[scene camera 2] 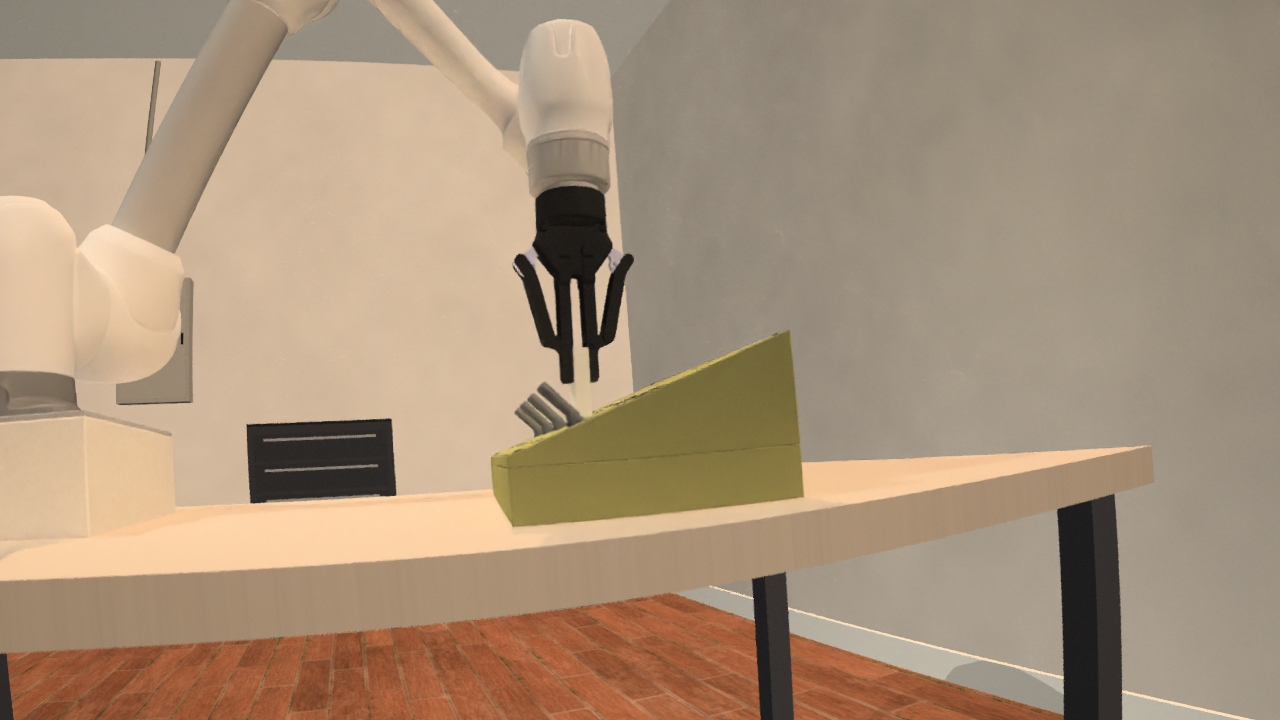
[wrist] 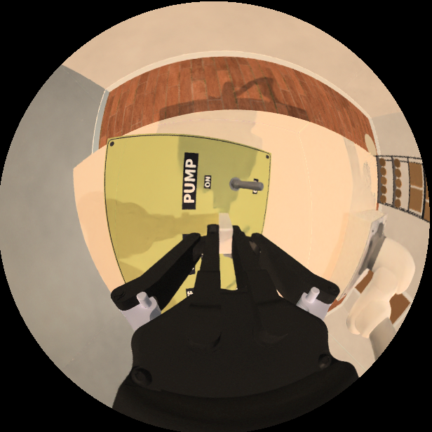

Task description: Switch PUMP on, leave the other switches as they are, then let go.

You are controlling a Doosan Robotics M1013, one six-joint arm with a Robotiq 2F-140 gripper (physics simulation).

Labels:
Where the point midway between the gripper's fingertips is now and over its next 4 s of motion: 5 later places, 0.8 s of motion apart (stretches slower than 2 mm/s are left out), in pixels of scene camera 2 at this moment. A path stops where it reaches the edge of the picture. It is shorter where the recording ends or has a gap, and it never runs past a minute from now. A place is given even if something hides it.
My gripper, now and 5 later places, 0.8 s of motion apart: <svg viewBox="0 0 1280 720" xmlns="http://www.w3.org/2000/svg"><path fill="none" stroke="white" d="M582 417L520 308L512 368L516 432L543 415L559 405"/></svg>

